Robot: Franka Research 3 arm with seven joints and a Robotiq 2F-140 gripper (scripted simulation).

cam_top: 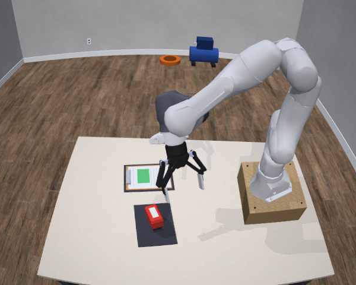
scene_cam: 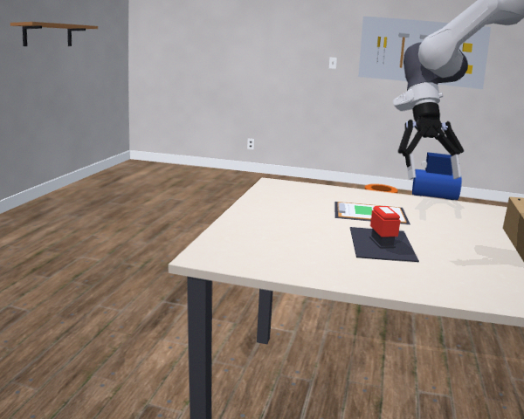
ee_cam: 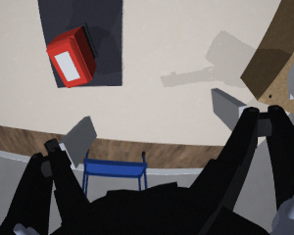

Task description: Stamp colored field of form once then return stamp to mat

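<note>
Now: hand 12 cm short of the stamp and 16 cm above it. From my hand the other things lie so: form (13 cm ahead, 29 cm to the right, 21 cm below); mat (12 cm ahead, 21 cm below).
</note>
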